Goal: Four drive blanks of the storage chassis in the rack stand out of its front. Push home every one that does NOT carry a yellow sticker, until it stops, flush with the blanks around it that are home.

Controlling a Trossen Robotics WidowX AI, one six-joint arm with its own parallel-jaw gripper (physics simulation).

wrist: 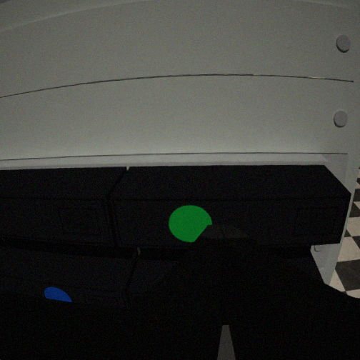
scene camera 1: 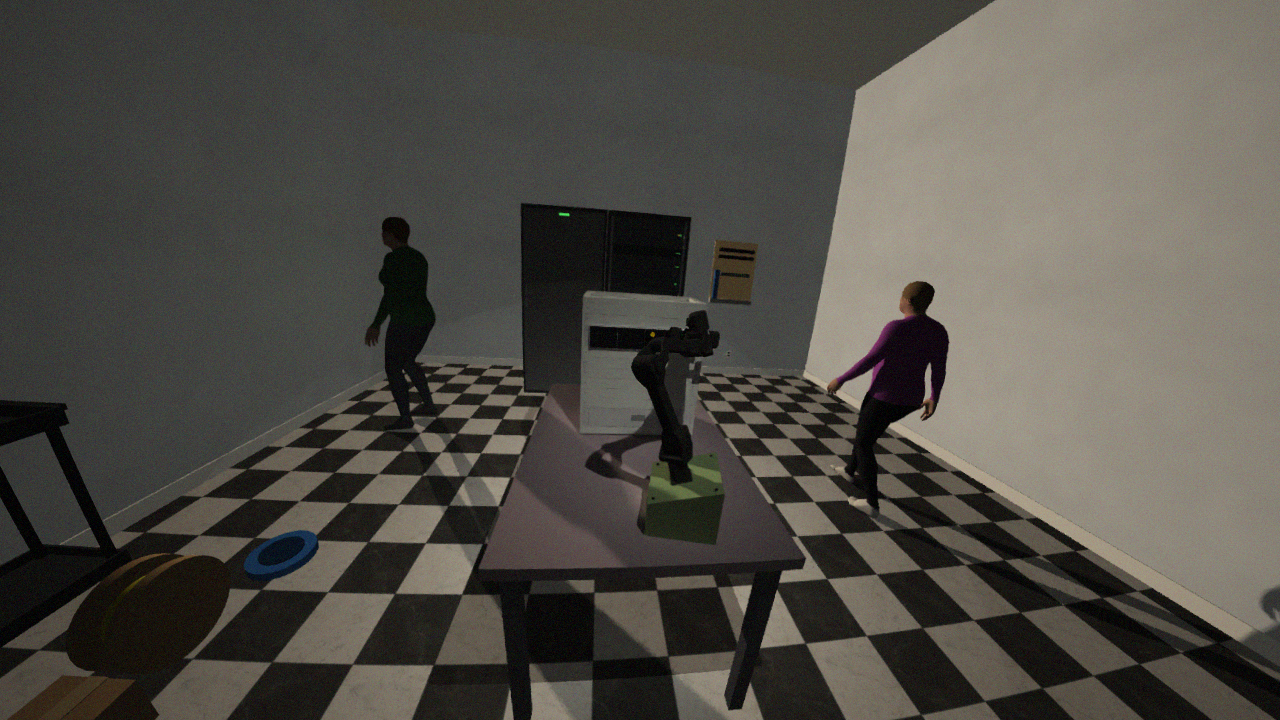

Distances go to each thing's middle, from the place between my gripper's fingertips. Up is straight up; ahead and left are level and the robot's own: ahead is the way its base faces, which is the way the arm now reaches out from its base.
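Scene:
Rack [scene camera 1: 612, 401]: my hand 18 cm short of it, 18 cm above it, 18 cm to the right of it.

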